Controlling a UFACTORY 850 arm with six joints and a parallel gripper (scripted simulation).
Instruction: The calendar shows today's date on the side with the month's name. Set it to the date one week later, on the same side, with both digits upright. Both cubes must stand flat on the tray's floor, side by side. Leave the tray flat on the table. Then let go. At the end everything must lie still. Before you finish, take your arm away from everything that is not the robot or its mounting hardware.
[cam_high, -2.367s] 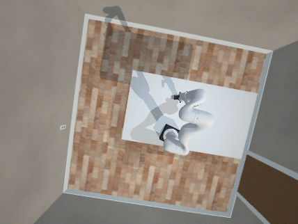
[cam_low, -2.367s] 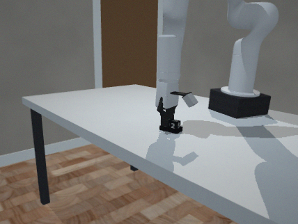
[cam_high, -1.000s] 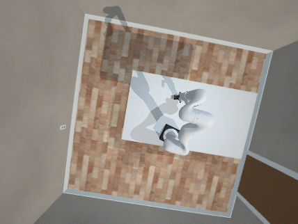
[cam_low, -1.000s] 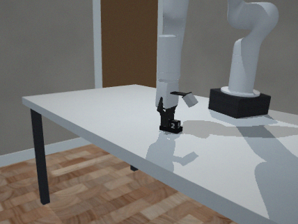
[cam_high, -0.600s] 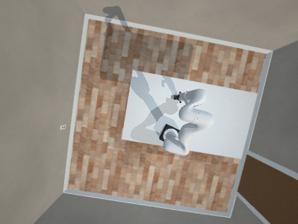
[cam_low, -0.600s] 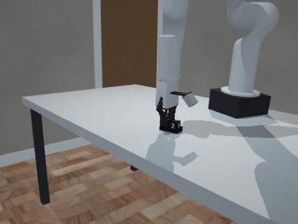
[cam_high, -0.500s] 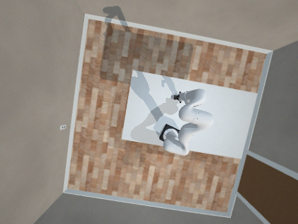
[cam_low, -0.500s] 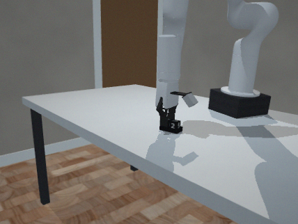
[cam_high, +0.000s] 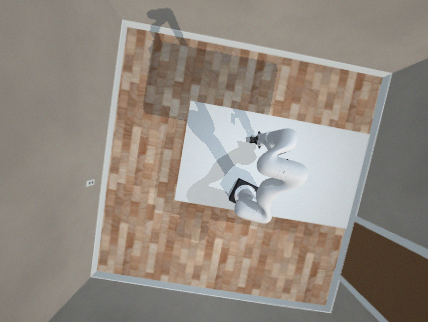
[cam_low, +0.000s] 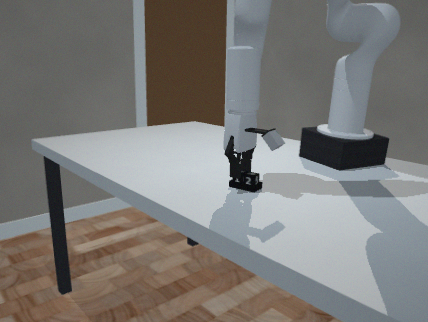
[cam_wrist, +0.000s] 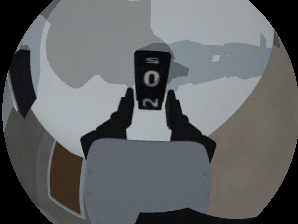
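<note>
Now: the black calendar tray 4 cm below my hand, 2 cm to the left of it and 1 cm behind it.
</note>
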